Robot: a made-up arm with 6 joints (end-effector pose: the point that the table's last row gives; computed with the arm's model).
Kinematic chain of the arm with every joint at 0, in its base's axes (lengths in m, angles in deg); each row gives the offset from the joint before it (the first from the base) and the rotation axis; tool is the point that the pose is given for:
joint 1: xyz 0 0 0.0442 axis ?
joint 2: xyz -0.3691 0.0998 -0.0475 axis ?
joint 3: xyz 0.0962 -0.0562 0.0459 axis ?
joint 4: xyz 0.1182 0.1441 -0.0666 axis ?
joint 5: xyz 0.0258 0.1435 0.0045 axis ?
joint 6: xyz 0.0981 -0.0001 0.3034 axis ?
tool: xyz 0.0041 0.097 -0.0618
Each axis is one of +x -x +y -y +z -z.
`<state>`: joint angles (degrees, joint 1 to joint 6).
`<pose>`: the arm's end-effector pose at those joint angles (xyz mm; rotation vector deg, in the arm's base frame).
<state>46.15 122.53 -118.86 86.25 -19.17 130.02</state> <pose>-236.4 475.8 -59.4 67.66 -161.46 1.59</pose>
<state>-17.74 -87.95 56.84 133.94 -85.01 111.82</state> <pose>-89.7 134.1 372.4 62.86 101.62 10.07</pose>
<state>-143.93 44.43 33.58 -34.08 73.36 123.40</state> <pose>435.8 212.4 334.0 46.16 142.87 -13.96</pose>
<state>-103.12 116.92 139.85 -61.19 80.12 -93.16</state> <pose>75.3 291.5 236.9 -66.49 -131.57 73.92</pose>
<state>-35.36 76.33 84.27 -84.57 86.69 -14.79</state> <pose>-386.3 161.3 115.5 11.72 -154.64 7.35</pose>
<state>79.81 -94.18 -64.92 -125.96 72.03 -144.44</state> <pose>-233.4 162.7 3.3 -53.97 154.07 -13.47</pose>
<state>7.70 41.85 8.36 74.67 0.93 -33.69</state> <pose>62.5 -97.4 226.3 22.58 -13.94 -81.25</pose>
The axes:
joint 1: -y
joint 2: +x
joint 3: -y
joint 4: -z
joint 5: -y
joint 6: +y

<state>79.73 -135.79 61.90 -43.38 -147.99 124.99</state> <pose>275.5 -214.5 84.2 -128.79 -18.31 102.10</pose>
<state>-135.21 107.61 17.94 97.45 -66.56 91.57</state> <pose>-255.5 19.0 273.5 -93.61 39.57 53.53</pose>
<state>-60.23 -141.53 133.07 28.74 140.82 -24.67</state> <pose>-473.3 -103.7 -33.9 -144.95 85.76 7.93</pose>
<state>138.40 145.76 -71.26 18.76 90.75 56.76</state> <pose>147.8 -265.2 -240.3 7.44 -46.22 135.18</pose>
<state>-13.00 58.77 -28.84 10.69 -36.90 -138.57</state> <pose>258.7 299.3 123.6 34.61 -50.43 -44.15</pose>
